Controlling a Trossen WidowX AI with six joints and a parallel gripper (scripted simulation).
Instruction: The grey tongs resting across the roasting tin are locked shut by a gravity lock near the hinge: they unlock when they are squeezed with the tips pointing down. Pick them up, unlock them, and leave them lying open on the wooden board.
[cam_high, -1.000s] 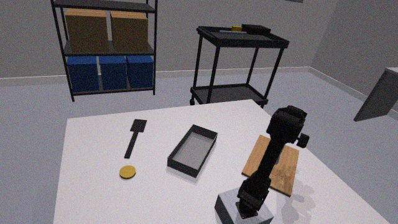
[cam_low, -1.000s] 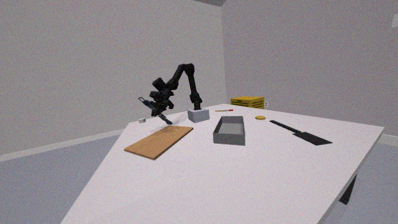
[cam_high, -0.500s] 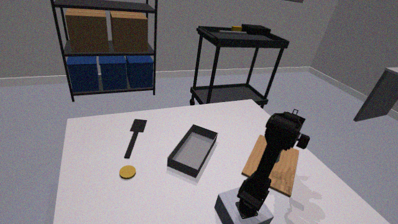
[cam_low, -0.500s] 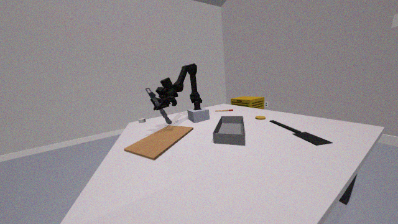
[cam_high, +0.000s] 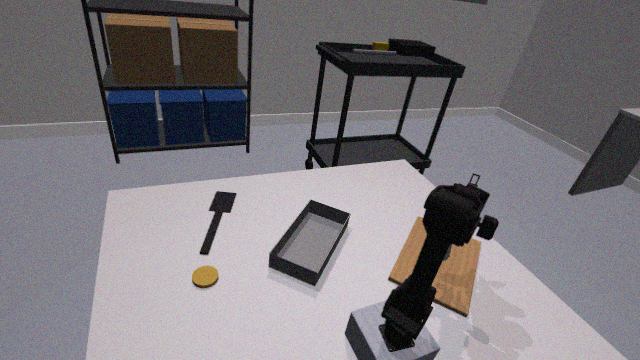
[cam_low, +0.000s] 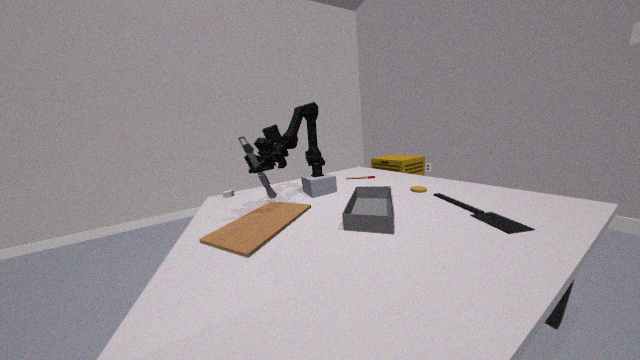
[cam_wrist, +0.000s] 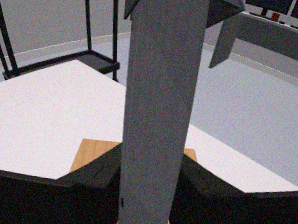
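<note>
My gripper tip is 10 mm past the wooden board, 10 mm to the right of it and 200 mm above it. The rest, counted from my gripper tip: black spatula: 310 mm ahead, 700 mm to the left, 200 mm below; roasting tin: 130 mm ahead, 410 mm to the left, 180 mm below; yellow disc: 40 mm ahead, 750 mm to the left, 200 mm below.
</note>
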